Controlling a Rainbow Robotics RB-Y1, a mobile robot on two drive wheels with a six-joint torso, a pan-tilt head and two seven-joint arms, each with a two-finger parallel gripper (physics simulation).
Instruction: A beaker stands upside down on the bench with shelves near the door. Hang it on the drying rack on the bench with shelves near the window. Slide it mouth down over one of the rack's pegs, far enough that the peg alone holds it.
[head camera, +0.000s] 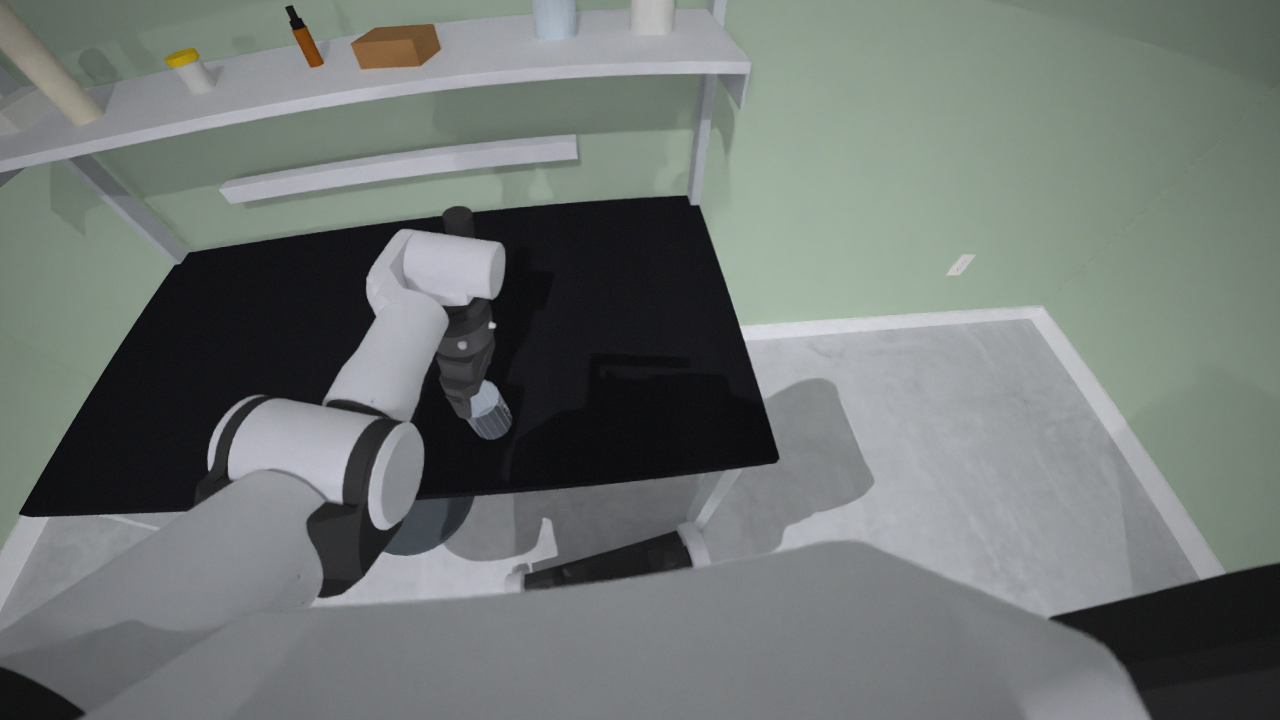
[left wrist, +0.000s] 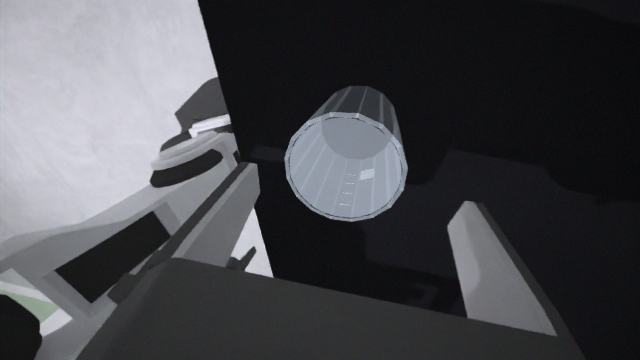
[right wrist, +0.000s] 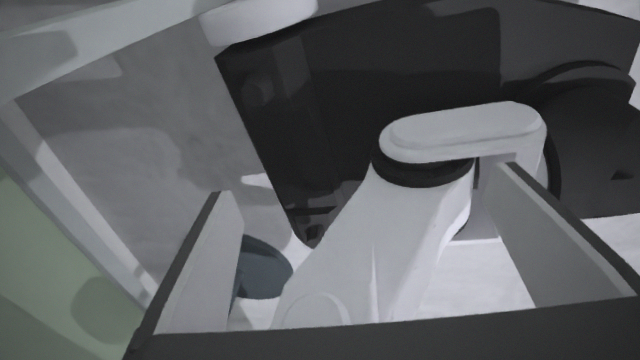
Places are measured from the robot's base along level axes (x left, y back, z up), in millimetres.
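Pixels of known places: left gripper, fingertip midpoint: (head camera: 475, 387) (left wrist: 354, 195); right gripper, fingertip midpoint: (left wrist: 239, 245) (right wrist: 360, 194).
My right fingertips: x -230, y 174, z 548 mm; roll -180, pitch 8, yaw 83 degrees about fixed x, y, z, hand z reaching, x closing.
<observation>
Behind a point stands the place of what it marks.
A clear, faceted beaker (head camera: 490, 413) @[x 101, y -225, z 847 mm] (left wrist: 345, 170) @[x 119, y -258, z 852 mm] stands on the black bench top near its front edge. In the left wrist view its round end faces the camera; I cannot tell which end is the mouth. My left gripper (head camera: 464, 404) @[x 115, y -265, z 872 mm] (left wrist: 354, 195) @[x 115, y -265, z 872 mm] is open and empty, pointing down at the beaker. In the left wrist view the beaker shows beyond the fingertips, in the gap between them. My right gripper (right wrist: 360, 194) @[x -230, y 174, z 548 mm] is open and empty, away from the beaker, with the robot's own parts behind its fingers. The drying rack does not show.
The black bench (head camera: 626, 286) @[x -207, y -506, z 763 mm] has a shelf (head camera: 608, 53) @[x -204, y -578, z 1220 mm] above its back, holding a yellow-capped jar (head camera: 189, 73) @[x 483, y -772, z 1253 mm], an orange bottle (head camera: 307, 44) @[x 270, y -759, z 1256 mm], a brown box (head camera: 396, 48) @[x 113, y -659, z 1248 mm] and other containers. A pale ledge (head camera: 402, 167) @[x 238, y -880, z 940 mm] runs along the wall. A dark round stool seat (head camera: 434, 528) @[x 532, y -317, z 31 mm] (right wrist: 265, 270) @[x 598, y -353, z 31 mm] is below the front edge.
</observation>
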